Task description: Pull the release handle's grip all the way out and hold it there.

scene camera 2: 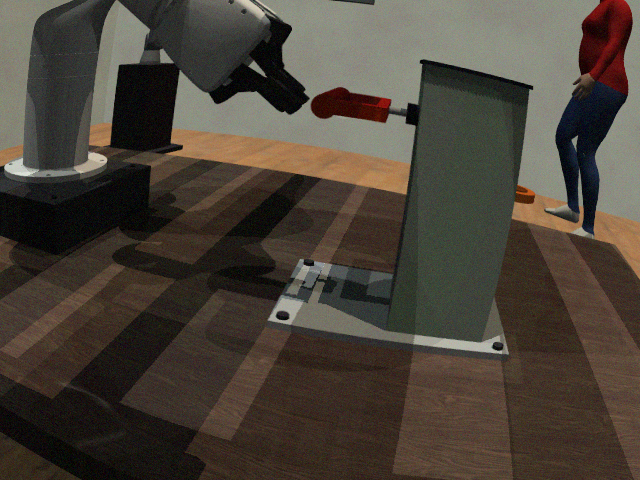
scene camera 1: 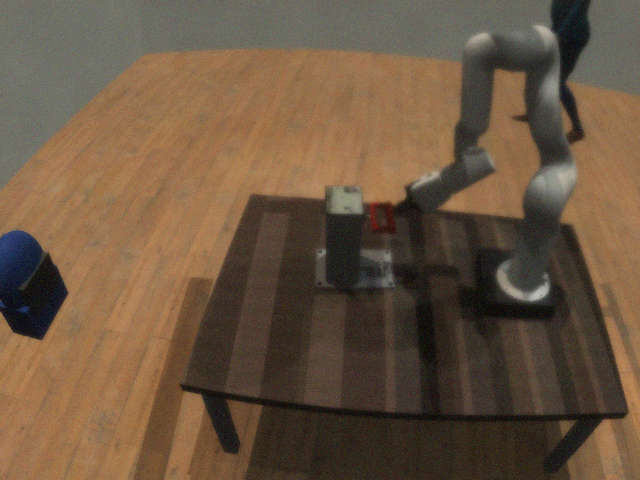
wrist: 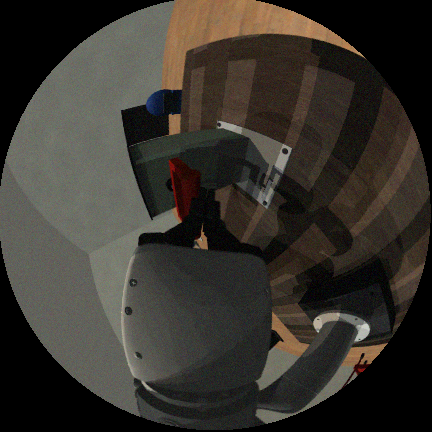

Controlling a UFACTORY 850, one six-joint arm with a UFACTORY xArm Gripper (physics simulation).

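Note:
The release handle's red grip is a frame with a rounded outer bar. It sticks out sideways from the upper part of the grey-green post on a short light rod, which comes from a black collar. My gripper is shut with nothing between its fingers. In the second scene view its fingertips are just off the grip's outer end, with a small gap. In the wrist view the fingers cover part of the grip.
The post stands on a pale base plate with dark bolts, on the striped table. A person stands beyond the table. An orange ring-like part shows behind the post. A blue object is off the table's side.

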